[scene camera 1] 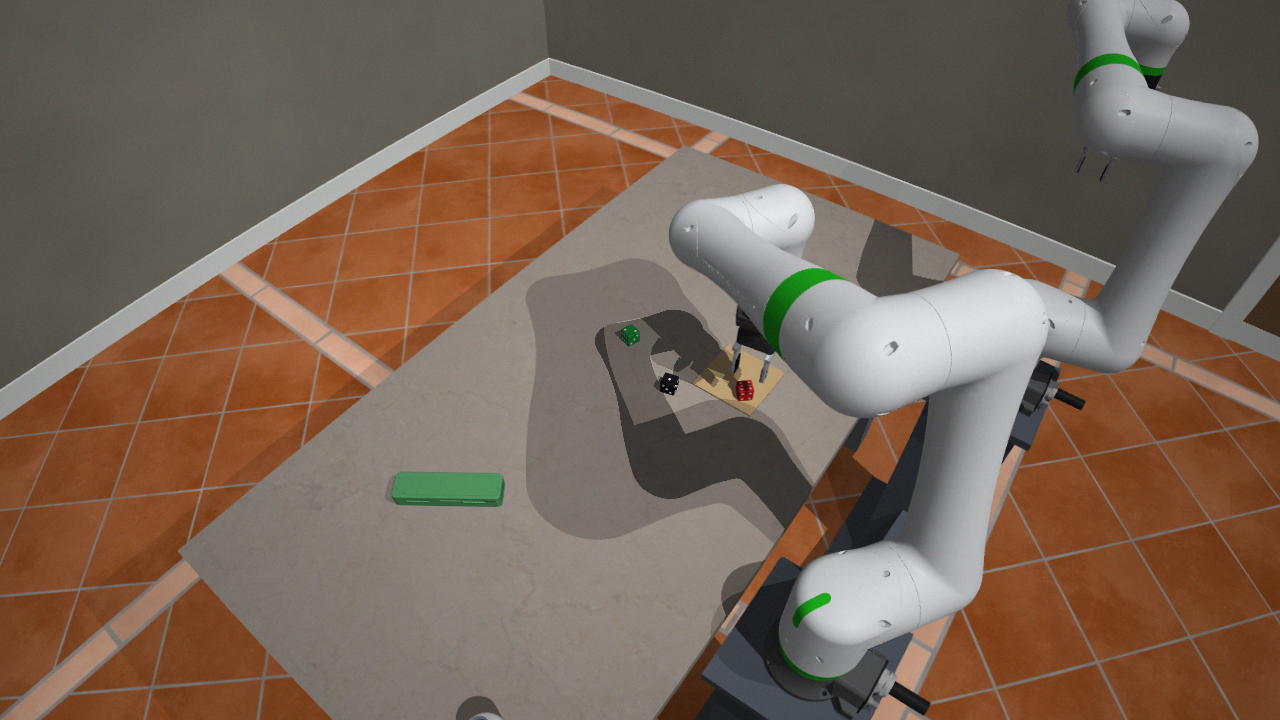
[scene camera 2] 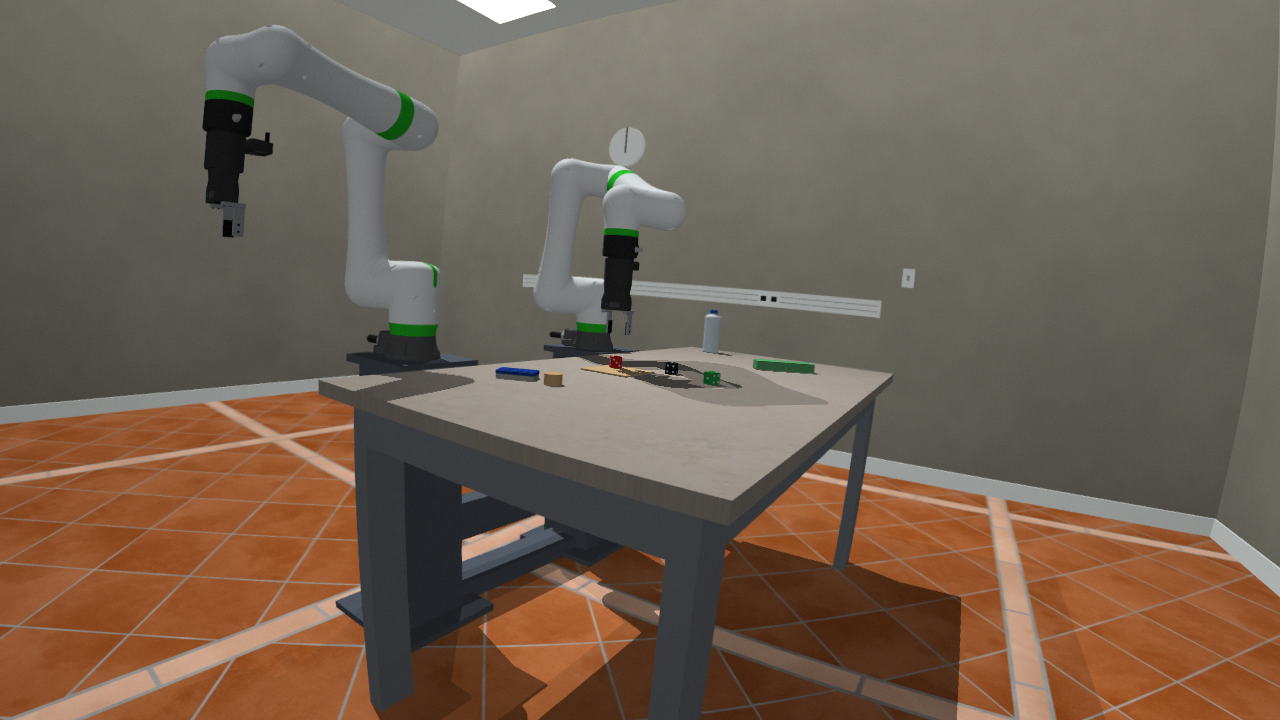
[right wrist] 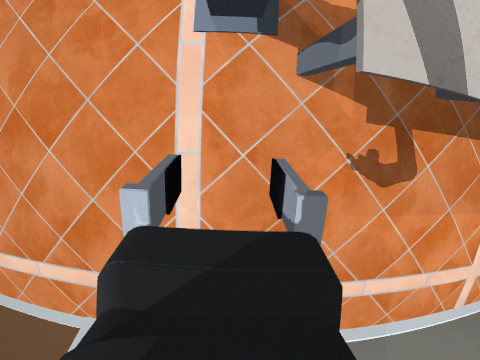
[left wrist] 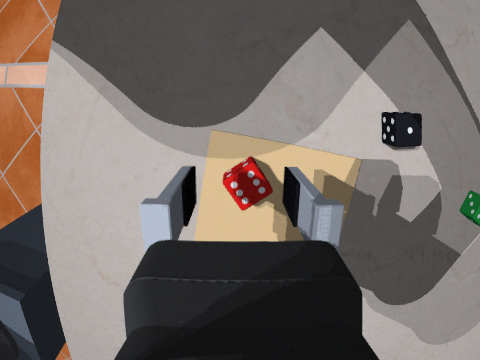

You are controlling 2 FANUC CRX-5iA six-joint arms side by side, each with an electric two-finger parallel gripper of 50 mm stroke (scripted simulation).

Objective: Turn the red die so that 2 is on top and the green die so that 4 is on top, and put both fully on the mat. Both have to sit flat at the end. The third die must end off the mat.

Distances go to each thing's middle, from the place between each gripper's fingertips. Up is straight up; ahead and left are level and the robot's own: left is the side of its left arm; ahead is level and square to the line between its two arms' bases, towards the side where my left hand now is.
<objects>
Right now the red die (left wrist: 246, 183) is 10 mm ahead of my left hand (scene camera 2: 618, 333), 20 mm to the right of it and 90 mm below it. From my left hand the other things lie so: tan mat (scene camera 1: 716, 379): 50 mm ahead, 50 mm to the right, 110 mm below; green box (scene camera 1: 410, 488): 290 mm ahead, 520 mm to the left, 100 mm below; black die (left wrist: 400, 129): 140 mm ahead, 60 mm to the left, 100 mm below.
The tan mat lies 83 cm to the left of my right hand (scene camera 2: 232, 236), 39 cm ahead of it and 29 cm below it. Also, from my right hand: red die (86 cm to the left, 35 cm ahead, 27 cm below); black die (94 cm to the left, 48 cm ahead, 27 cm below).
</objects>
